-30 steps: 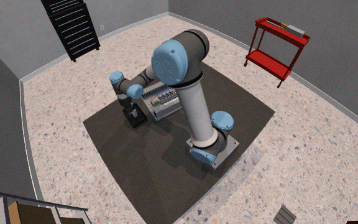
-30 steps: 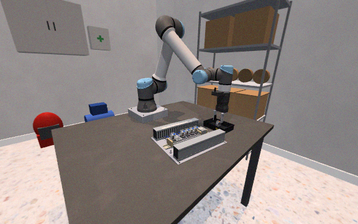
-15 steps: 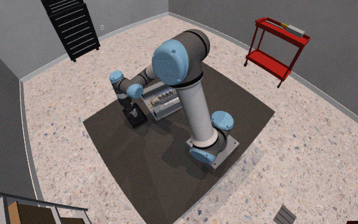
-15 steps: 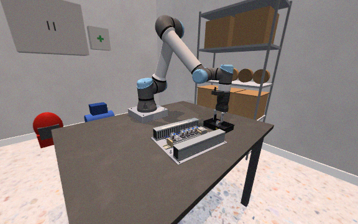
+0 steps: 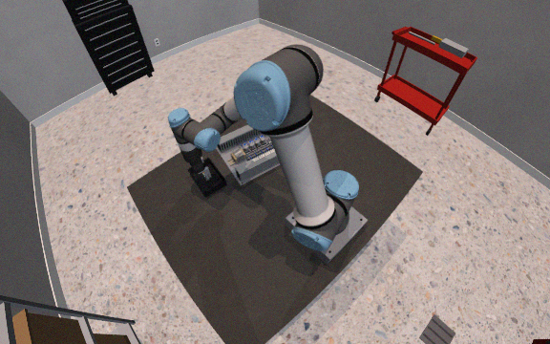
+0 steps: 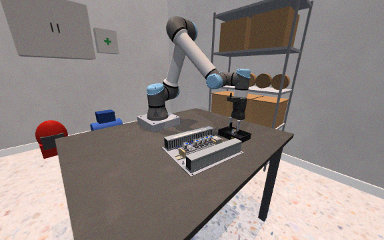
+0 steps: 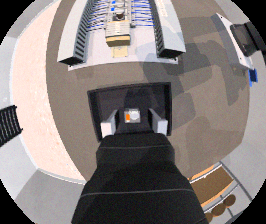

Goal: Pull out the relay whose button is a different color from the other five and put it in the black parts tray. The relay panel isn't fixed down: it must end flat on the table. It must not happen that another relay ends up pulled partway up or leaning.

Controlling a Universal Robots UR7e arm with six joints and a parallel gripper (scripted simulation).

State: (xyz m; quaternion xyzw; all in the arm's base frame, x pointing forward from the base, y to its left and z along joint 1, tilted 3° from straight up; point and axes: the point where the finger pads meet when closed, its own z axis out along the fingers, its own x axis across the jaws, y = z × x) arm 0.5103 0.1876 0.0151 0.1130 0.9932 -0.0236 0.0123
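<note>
Right now my hand is 4 cm above the relay. From my hand the other things lie so: black parts tray: 5 cm below; relay panel: 26 cm to the right, 4 cm below, 4 cm behind.
</note>
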